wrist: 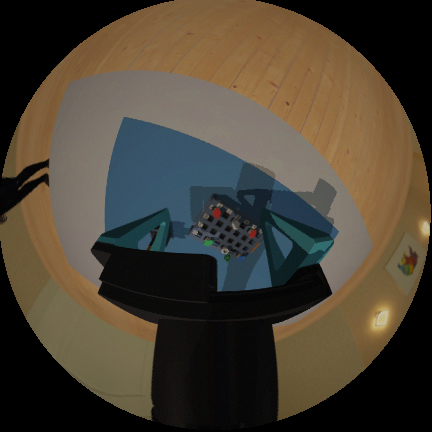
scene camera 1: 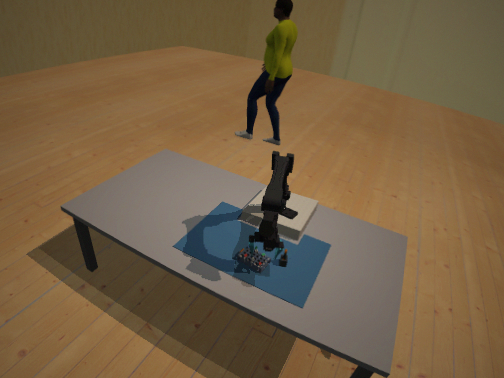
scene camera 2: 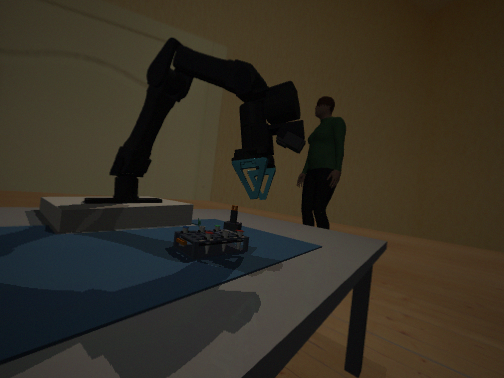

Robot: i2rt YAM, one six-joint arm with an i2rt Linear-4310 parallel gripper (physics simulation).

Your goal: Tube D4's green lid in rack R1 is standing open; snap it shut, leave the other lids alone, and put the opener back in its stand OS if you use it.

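Pixels of known places: gripper, between the fingertips: [wrist: 214,212] [scene camera 1: 263,257] [scene camera 2: 258,199]; arm's base, origin of its link: [scene camera 2: 125,202].
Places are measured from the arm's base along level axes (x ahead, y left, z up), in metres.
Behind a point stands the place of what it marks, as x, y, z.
Note:
Rack R1 [scene camera 1: 253,260] @[0.396, 0.112, -0.011] [scene camera 2: 192,248] @[0.400, 0.035, -0.035] [wrist: 215,196] @[0.401, 0.158, -0.039] is a small dark grid holding tubes with red, white and green lids. A small green lid [scene camera 2: 199,222] @[0.331, 0.080, -0.003] [wrist: 227,258] @[0.327, 0.079, 0.001] stands up at the rack's edge on the robot base's side; I cannot read its tube label. Another green lid [wrist: 208,243] @[0.330, 0.124, -0.011] is brighter and looks flatter. Stand OS [scene camera 1: 283,261] @[0.297, 0.215, -0.021] [scene camera 2: 233,225] @[0.294, 0.199, -0.019] is a dark block beside the rack, with the orange-tipped opener [scene camera 2: 234,209] @[0.283, 0.205, 0.022] upright in it; my finger partly hides it in the wrist view. My gripper [scene camera 1: 266,250] @[0.411, 0.169, 0.060] [scene camera 2: 260,198] @[0.411, 0.169, 0.060] [wrist: 214,212] @[0.411, 0.169, 0.060] is open and empty, above the rack and stand.
The rack and stand are on a blue mat [scene camera 1: 210,235] @[0.367, -0.163, -0.053] [scene camera 2: 100,260] @[0.360, -0.091, -0.053] [wrist: 145,165] @[0.376, 0.299, -0.053] on a grey table [scene camera 1: 150,185] @[0.292, -0.726, -0.056] [scene camera 2: 320,280] @[0.564, 0.182, -0.056] [wrist: 80,130] @[0.364, 0.546, -0.056]. The arm's pale base block [scene camera 1: 305,205] @[-0.137, 0.089, 0.005] [scene camera 2: 120,215] @[0.126, -0.032, -0.022] stands at the mat's rear edge. A person stands beyond the table in each scene view.

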